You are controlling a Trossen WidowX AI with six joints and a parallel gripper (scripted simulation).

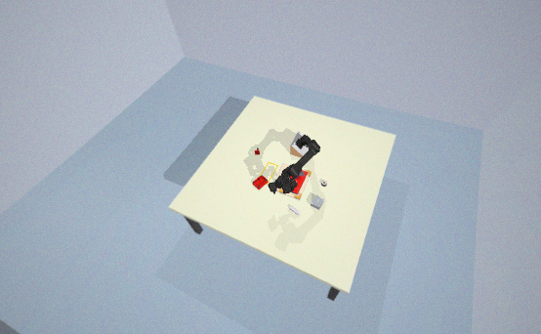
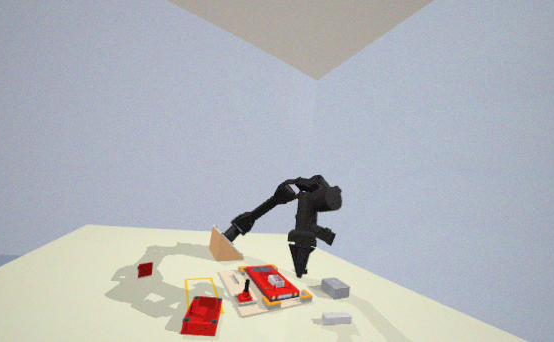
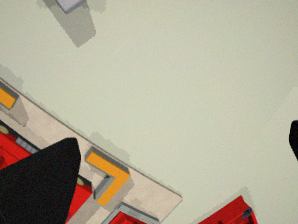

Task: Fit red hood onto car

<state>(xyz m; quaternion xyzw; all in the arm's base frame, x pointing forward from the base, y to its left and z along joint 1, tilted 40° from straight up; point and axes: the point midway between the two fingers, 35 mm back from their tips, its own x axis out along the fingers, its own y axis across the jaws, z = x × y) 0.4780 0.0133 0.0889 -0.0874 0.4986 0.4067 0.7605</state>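
Now: the red hood 80 mm behind my gripper tip, 200 mm to the right of it and 110 mm below it. From my gripper tip the other things lie so: small black cylinder (260 mm behind, 220 mm to the left, 110 mm below); then pale grey bar (30 mm ahead, 120 mm to the left, 110 mm below); then grey engine block (150 mm behind, 30 mm to the left, 100 mm below).
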